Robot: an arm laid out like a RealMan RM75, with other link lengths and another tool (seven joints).
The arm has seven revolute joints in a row. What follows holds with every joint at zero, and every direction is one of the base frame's.
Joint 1 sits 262.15 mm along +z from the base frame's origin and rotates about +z.
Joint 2 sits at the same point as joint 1 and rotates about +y.
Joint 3 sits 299.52 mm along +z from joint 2 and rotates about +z.
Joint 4 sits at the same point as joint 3 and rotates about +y.
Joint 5 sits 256.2 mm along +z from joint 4 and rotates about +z.
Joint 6 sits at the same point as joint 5 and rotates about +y.
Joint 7 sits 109.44 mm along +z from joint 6 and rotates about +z.
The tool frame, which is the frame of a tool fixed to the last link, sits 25 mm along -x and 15 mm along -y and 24 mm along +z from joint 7; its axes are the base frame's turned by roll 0, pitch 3.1 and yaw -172.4 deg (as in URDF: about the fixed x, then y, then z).
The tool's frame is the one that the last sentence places.
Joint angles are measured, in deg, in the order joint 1, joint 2, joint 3, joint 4, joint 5, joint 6, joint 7. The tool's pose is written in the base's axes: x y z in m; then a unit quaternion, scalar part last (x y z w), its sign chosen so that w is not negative. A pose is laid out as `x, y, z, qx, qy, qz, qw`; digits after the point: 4 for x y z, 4 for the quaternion.
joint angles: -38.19, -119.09, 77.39, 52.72, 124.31, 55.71, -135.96
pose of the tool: -0.2421, 0.4675, -0.0411, -0.3155, 0.9241, 0.2148, 0.0196
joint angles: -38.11, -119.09, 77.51, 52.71, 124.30, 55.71, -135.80
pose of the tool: -0.2427, 0.4670, -0.0415, -0.3144, 0.9246, 0.2144, 0.0185
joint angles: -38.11, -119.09, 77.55, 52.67, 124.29, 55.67, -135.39
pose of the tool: -0.2429, 0.4672, -0.0416, -0.3112, 0.9256, 0.2146, 0.0175
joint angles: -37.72, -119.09, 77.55, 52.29, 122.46, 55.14, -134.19
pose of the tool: -0.2444, 0.4663, -0.0429, -0.3124, 0.9252, 0.2136, 0.0285
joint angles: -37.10, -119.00, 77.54, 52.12, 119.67, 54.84, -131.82
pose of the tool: -0.2455, 0.4652, -0.0432, -0.3077, 0.9267, 0.2113, 0.0441
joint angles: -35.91, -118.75, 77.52, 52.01, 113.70, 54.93, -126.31
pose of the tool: -0.2456, 0.4632, -0.0425, -0.2911, 0.9314, 0.2049, 0.0763
